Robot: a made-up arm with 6 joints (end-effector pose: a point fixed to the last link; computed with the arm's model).
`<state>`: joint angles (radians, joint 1 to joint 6).
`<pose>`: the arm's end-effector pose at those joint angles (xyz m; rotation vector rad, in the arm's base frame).
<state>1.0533 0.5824 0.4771 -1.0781 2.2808 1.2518</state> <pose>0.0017 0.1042 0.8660 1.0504 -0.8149 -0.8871</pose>
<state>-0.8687 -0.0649 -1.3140 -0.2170 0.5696 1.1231</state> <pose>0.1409 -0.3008 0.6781 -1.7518 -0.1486 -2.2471</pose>
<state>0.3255 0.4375 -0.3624 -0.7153 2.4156 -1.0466</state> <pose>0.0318 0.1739 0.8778 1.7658 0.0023 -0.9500</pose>
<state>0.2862 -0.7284 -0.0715 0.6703 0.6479 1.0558</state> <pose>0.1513 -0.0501 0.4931 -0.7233 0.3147 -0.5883</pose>
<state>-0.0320 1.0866 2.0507 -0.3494 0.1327 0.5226</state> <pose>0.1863 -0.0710 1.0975 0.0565 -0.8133 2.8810</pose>
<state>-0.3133 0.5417 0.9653 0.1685 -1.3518 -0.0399</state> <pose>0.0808 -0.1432 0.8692 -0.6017 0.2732 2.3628</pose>
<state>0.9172 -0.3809 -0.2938 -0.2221 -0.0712 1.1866</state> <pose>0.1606 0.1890 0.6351 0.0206 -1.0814 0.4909</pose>
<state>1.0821 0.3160 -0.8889 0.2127 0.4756 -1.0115</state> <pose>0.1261 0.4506 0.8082 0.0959 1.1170 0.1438</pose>
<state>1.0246 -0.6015 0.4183 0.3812 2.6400 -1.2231</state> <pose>0.2998 0.1317 0.5304 0.1363 0.8376 -1.6313</pose>
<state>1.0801 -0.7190 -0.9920 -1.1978 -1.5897 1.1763</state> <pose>0.2305 0.2932 0.6188 -0.2502 -0.7868 1.8709</pose>
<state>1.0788 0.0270 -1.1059 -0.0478 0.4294 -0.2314</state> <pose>0.1768 0.4787 0.7650 -0.0419 0.2287 -0.3239</pose>
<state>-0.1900 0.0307 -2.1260 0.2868 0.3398 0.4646</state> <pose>0.3966 -0.2011 0.7268 -0.2195 0.1871 -2.5618</pose>
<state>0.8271 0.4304 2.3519 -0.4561 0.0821 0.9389</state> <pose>0.5115 0.2361 0.8940 -1.4324 0.1920 -2.3254</pose>
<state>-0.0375 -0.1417 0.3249 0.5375 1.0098 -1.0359</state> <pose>0.1673 -0.1153 0.6130 0.1913 1.5667 -0.7927</pose>
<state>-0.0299 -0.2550 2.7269 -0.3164 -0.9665 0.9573</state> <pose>0.3553 -0.3785 0.6273 -1.5072 0.3207 -2.1992</pose>
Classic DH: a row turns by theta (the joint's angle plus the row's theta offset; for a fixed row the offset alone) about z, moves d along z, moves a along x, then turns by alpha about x. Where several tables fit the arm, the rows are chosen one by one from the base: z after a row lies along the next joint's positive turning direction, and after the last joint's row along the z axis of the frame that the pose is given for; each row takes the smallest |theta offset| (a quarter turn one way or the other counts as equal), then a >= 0, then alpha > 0; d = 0 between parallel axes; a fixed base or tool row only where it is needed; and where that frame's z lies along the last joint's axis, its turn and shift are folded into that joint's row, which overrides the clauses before.
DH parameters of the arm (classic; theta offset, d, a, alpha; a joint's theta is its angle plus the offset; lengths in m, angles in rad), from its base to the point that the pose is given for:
base (fixed): -0.886 0 -0.1823 0
joint 1: 0.7 0.4945 -0.0135 0.8064
joint 2: 0 0.3078 0.4354 -0.8064
joint 3: 0.0318 -0.0815 -0.2451 -1.7078
joint 4: 0.0374 0.0844 0.1365 -1.5294
joint 5: -0.1599 -0.0818 -0.045 -1.4822
joint 6: -0.0183 -0.007 -0.0238 -1.6881
tool (fixed): 0.09 0.0569 0 0

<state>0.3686 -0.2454 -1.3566 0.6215 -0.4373 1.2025</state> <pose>0.3263 0.0919 0.5821 -0.1749 -0.4369 -0.8992</pose>
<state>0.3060 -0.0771 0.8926 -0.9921 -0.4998 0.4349</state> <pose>0.1232 -0.2856 0.7288 0.4059 -1.3929 1.6134</pose>
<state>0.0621 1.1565 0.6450 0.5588 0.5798 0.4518</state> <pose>-0.0296 0.0947 0.8482 -0.5430 -0.9075 0.8225</pose>
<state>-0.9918 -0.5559 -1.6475 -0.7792 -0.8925 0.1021</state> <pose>-0.0609 -0.4073 0.5715 -0.5649 0.9297 -1.6296</pose>
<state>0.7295 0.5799 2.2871 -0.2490 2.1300 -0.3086</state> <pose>0.3243 0.1243 0.9546 -0.0137 -0.0499 1.4772</pose>
